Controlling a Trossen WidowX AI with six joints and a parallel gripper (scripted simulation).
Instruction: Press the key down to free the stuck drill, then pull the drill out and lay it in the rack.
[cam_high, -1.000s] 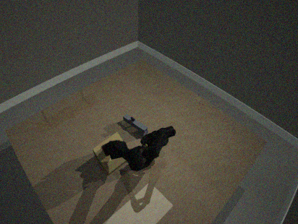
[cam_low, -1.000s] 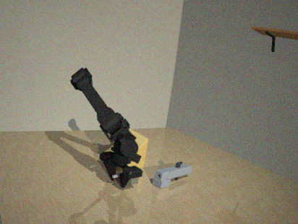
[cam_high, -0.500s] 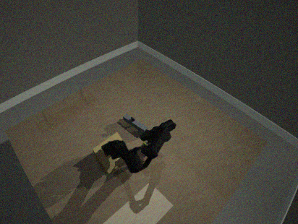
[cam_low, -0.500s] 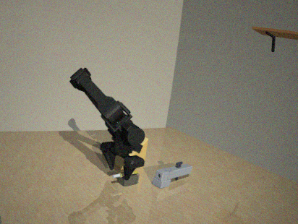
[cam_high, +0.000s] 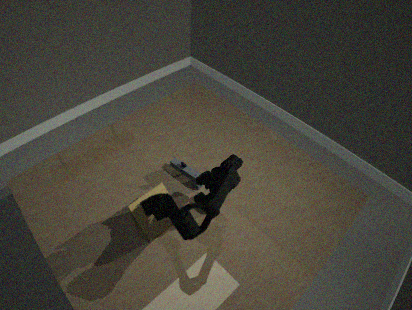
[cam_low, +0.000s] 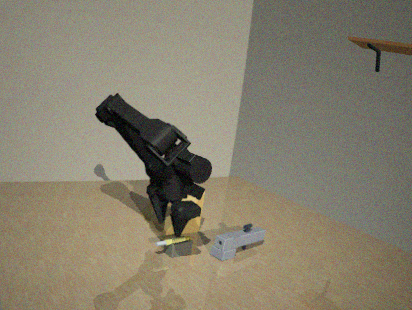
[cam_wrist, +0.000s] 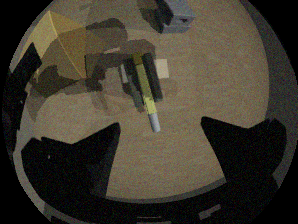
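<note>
The drill lies 4 cm below my gripper tip, 3 cm to the left of it and 1 cm behind it. Also, from my gripper tip: rack 7 cm below, 4 cm to the left, 2 cm behind; then key 24 cm to the left, 3 cm below, 2 cm ahead; then grey block 22 cm to the left, 5 cm below, 2 cm ahead.
</note>
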